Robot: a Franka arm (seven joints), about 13 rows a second.
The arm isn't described. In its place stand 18 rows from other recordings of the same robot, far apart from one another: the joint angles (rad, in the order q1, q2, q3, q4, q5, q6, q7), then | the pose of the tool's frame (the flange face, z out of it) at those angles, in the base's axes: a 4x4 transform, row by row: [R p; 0 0 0 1], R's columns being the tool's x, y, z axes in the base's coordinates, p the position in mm.
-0.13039 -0.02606 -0.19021 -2.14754 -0.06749 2.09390 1.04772 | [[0.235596 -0.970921 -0.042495 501.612], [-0.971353 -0.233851 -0.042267 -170.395], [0.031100 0.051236 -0.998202 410.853], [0 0 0 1]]
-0.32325 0.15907 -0.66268 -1.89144 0.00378 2.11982 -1.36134 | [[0.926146 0.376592 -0.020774 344.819], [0.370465 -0.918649 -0.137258 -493.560], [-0.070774 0.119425 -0.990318 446.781], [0 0 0 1]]
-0.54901 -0.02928 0.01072 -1.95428 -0.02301 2.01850 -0.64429 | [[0.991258 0.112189 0.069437 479.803], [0.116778 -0.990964 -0.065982 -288.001], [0.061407 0.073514 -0.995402 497.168], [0 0 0 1]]
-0.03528 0.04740 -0.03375 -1.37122 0.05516 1.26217 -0.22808 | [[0.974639 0.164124 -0.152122 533.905], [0.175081 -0.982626 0.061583 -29.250], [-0.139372 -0.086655 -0.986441 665.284], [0 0 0 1]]
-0.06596 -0.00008 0.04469 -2.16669 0.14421 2.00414 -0.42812 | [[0.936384 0.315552 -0.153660 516.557], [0.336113 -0.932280 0.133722 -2.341], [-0.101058 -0.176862 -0.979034 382.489], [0 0 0 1]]
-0.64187 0.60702 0.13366 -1.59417 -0.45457 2.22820 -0.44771 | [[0.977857 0.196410 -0.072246 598.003], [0.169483 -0.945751 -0.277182 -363.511], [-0.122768 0.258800 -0.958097 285.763], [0 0 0 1]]
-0.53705 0.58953 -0.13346 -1.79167 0.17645 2.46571 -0.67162 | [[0.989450 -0.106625 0.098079 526.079], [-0.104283 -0.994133 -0.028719 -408.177], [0.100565 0.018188 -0.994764 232.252], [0 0 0 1]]
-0.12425 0.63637 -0.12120 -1.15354 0.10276 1.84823 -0.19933 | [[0.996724 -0.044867 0.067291 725.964], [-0.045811 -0.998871 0.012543 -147.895], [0.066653 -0.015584 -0.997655 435.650], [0 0 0 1]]
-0.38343 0.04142 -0.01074 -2.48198 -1.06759 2.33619 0.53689 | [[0.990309 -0.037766 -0.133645 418.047], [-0.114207 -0.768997 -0.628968 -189.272], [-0.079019 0.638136 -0.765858 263.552], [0 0 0 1]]
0.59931 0.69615 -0.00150 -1.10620 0.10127 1.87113 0.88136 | [[0.952452 -0.304666 0.003878 618.592], [-0.302964 -0.945625 0.118349 430.946], [-0.032390 -0.113896 -0.992965 414.415], [0 0 0 1]]
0.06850 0.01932 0.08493 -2.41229 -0.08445 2.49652 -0.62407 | [[0.664283 0.743881 0.073278 490.284], [0.747211 -0.663480 -0.038335 76.363], [0.020101 0.080219 -0.996575 308.862], [0 0 0 1]]
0.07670 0.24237 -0.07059 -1.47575 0.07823 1.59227 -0.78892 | [[0.701407 0.701716 -0.124992 621.573], [0.711328 -0.700263 0.060358 16.600], [-0.045173 -0.131246 -0.990320 528.514], [0 0 0 1]]
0.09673 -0.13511 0.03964 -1.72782 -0.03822 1.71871 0.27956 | [[0.981549 -0.139981 0.130261 521.088], [-0.137799 -0.990128 -0.025660 69.365], [0.132567 0.007236 -0.991148 636.233], [0 0 0 1]]
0.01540 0.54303 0.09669 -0.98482 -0.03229 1.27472 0.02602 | [[0.965867 0.071526 -0.248968 670.158], [0.072055 -0.997376 -0.007000 51.749], [-0.248816 -0.011178 -0.968486 535.193], [0 0 0 1]]
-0.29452 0.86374 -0.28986 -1.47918 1.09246 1.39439 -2.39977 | [[0.117288 0.993048 -0.009936 600.095], [0.394722 -0.037435 0.918038 -232.957], [0.911284 -0.111597 -0.396369 173.092], [0 0 0 1]]
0.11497 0.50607 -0.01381 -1.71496 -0.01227 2.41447 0.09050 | [[0.981002 0.021509 0.192801 684.234], [0.020917 -0.999768 0.005105 70.460], [0.192866 -0.000975 -0.981225 314.544], [0 0 0 1]]
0.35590 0.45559 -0.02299 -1.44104 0.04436 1.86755 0.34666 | [[0.998963 -0.025516 -0.037703 648.450], [-0.024734 -0.999472 0.021072 230.520], [-0.038220 -0.020118 -0.999067 426.301], [0 0 0 1]]
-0.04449 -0.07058 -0.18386 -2.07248 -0.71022 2.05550 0.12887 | [[0.999311 -0.035646 0.010357 520.195], [-0.022894 -0.811489 -0.583919 -158.483], [0.029219 0.583279 -0.811746 477.071], [0 0 0 1]]
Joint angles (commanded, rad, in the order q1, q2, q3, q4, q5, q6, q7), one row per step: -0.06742, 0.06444, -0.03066, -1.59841, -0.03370, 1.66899, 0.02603; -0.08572, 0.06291, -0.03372, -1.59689, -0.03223, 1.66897, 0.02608; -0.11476, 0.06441, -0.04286, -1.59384, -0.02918, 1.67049, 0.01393; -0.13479, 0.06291, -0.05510, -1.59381, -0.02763, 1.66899, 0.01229; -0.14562, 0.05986, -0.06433, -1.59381, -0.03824, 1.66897, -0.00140; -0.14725, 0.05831, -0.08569, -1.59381, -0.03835, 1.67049, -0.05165; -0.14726, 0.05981, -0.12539, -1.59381, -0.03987, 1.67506, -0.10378
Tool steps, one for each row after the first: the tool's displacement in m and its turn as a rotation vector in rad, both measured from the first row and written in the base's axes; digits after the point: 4 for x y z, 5 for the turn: -0.0017, -0.0121, 0.0016, 0.00098, -0.00316, -0.02153; -0.0041, -0.0337, 0.0023, 0.00285, -0.00614, -0.04777; -0.0079, -0.0517, 0.0031, 0.00356, -0.00632, -0.07855; -0.0112, -0.0639, 0.0049, -0.00787, -0.00707, -0.08399; -0.0143, -0.0766, 0.0060, -0.01002, -0.00780, -0.05666; -0.0193, -0.0985, 0.0057, -0.01511, -0.00769, -0.04389
